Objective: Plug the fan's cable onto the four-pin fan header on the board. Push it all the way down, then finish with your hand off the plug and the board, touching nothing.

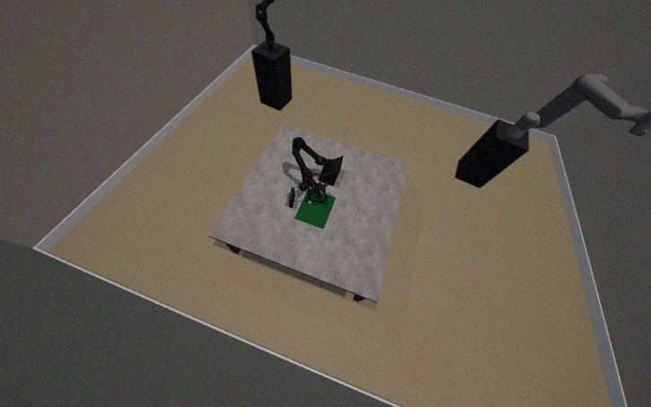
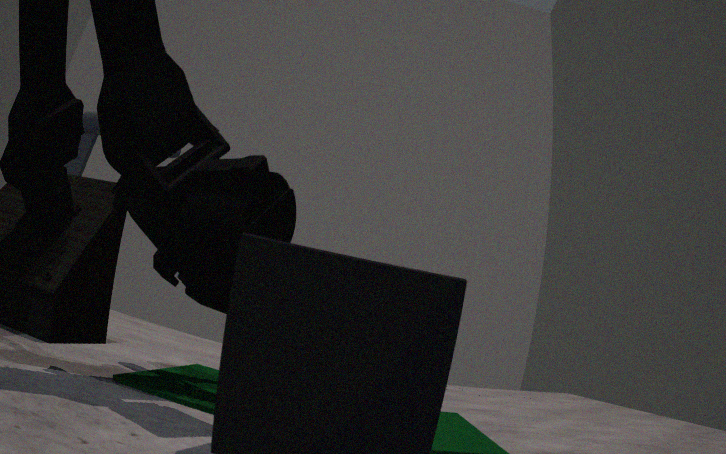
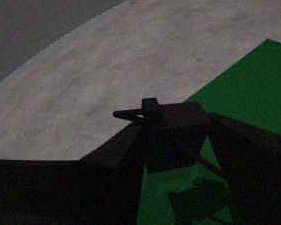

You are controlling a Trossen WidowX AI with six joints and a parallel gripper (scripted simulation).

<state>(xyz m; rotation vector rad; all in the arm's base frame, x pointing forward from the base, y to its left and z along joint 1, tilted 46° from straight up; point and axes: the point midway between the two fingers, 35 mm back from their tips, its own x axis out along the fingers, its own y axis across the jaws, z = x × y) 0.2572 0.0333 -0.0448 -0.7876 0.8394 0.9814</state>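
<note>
My gripper tip is 8 cm above the green board, 7 cm short of it and 5 cm to the left of it. Also, from my gripper tip: fan header 12 cm to the right, 7 cm below, 5 cm ahead; fan 23 cm to the right, 11 cm ahead, 1 cm below; dark fan plug 1 cm below, 1 cm behind.
</note>
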